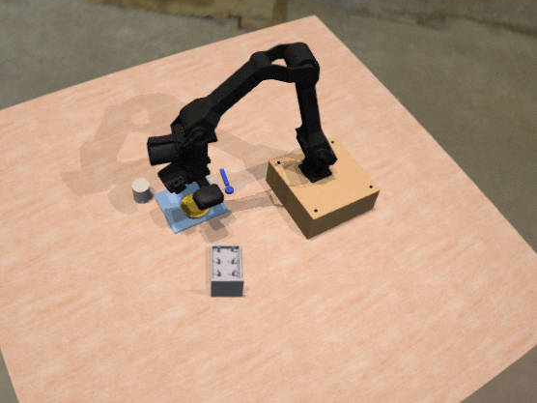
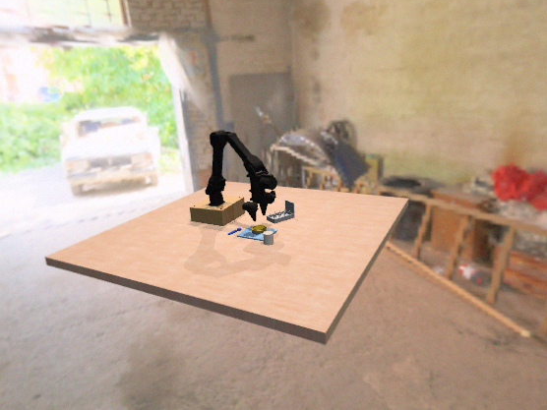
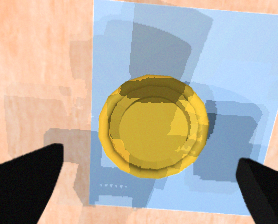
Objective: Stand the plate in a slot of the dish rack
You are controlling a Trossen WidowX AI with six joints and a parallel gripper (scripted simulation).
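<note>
My gripper tip is now 50 mm above the yellow plate. Round my gripper tip: white cylinder cup (100 mm to the right, 100 mm ahead, 40 mm below); then blue spoon (110 mm behind, 60 mm below, 40 mm to the right); then grey dish rack (190 mm to the left, 40 mm below, 20 mm ahead).
</note>
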